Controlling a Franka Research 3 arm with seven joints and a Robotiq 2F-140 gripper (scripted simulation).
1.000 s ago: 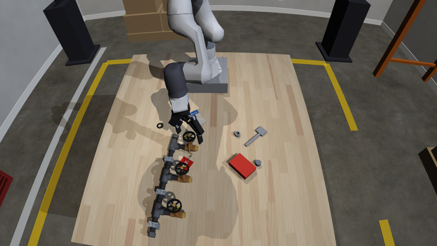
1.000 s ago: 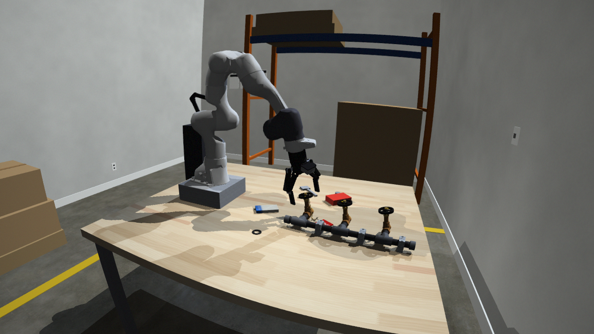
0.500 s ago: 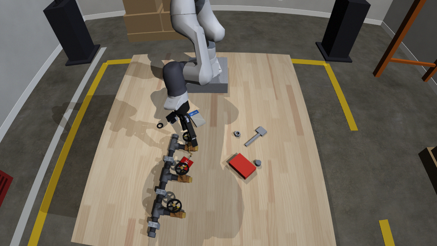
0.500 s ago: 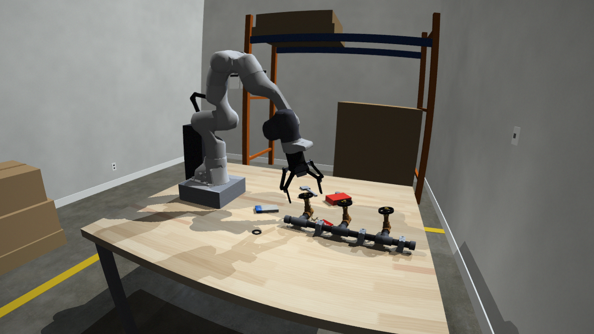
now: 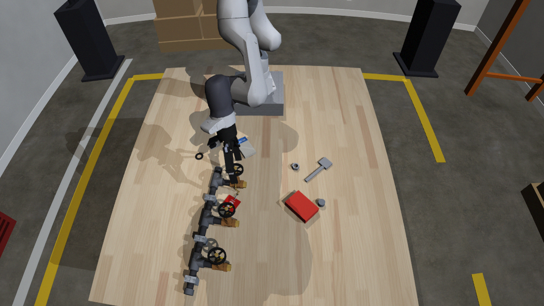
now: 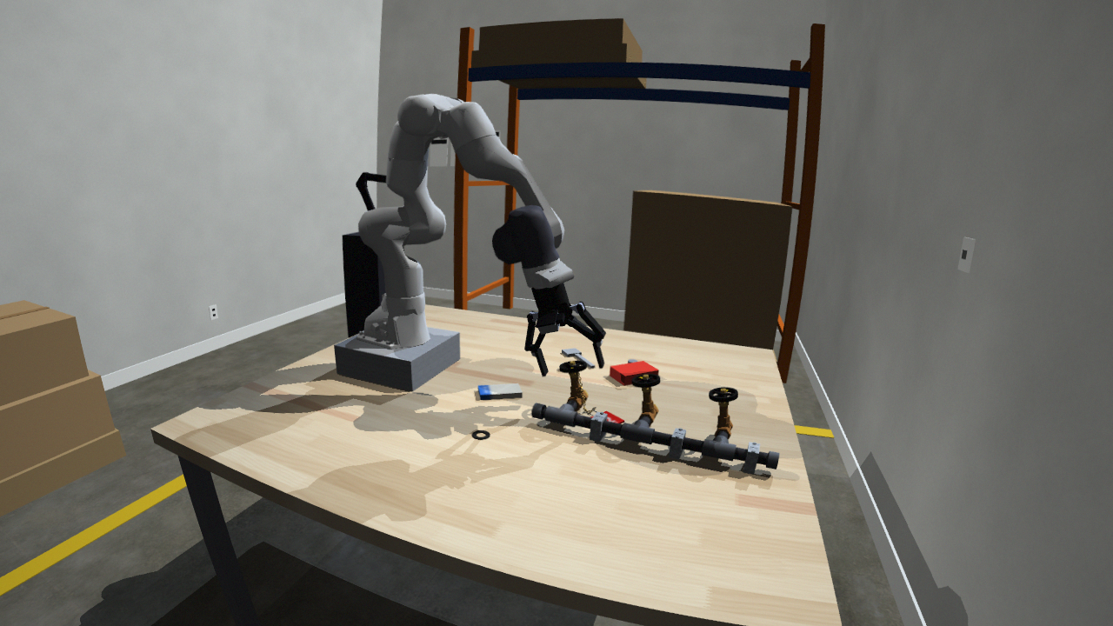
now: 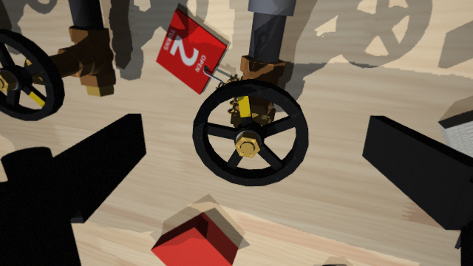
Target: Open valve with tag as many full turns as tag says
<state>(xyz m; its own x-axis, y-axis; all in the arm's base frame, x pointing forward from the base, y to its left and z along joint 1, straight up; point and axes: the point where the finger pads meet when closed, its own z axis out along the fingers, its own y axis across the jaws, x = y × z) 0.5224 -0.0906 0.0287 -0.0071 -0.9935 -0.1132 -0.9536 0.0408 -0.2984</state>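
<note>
Right now my hand is 11 cm above the red tag, 9 cm short of it and 3 cm to the left of it. Round my hand: blue-and-white box 20 cm behind, 11 cm below, 2 cm to the left; then nut 26 cm to the left, 11 cm below, 8 cm behind; then black washer 20 cm to the right, 16 cm behind, 11 cm below.
</note>
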